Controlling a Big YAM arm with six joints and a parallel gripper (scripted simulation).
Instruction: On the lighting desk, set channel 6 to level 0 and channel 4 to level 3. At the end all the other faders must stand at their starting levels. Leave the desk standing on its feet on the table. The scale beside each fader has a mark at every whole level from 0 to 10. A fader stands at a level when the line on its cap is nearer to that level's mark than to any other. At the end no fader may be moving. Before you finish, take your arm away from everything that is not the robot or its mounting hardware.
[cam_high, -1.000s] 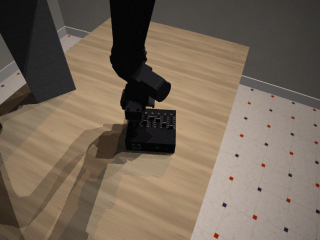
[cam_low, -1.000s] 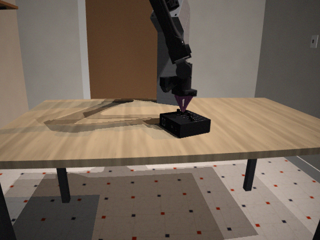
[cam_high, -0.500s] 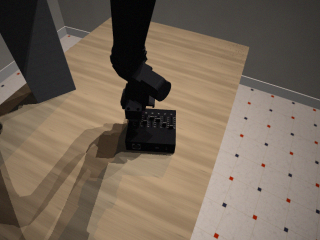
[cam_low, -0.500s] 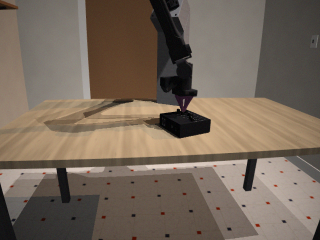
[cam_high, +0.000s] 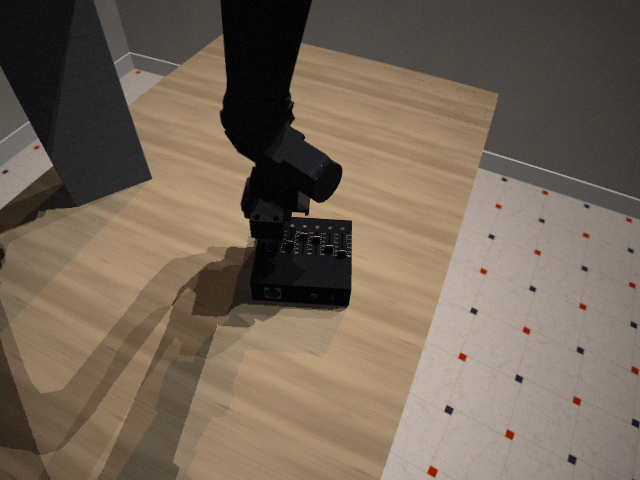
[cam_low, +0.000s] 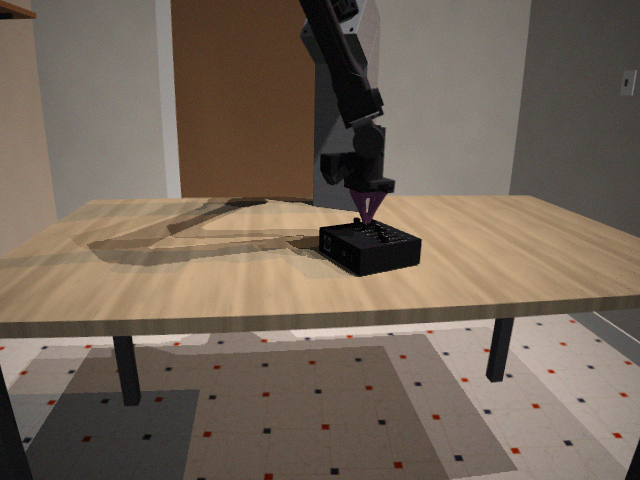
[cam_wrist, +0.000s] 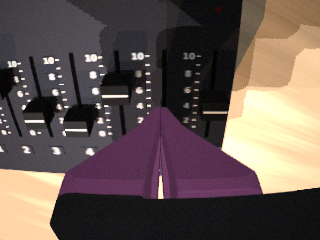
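My gripper is now 10 mm to the right of the channel 6 cap and 10 mm past it. The rest, counted from my hand: channel 5 cap 20 mm ahead, 10 mm to the right; channel 4 cap 40 mm ahead, 10 mm to the left; channel 3 cap 60 mm ahead, 10 mm to the left.
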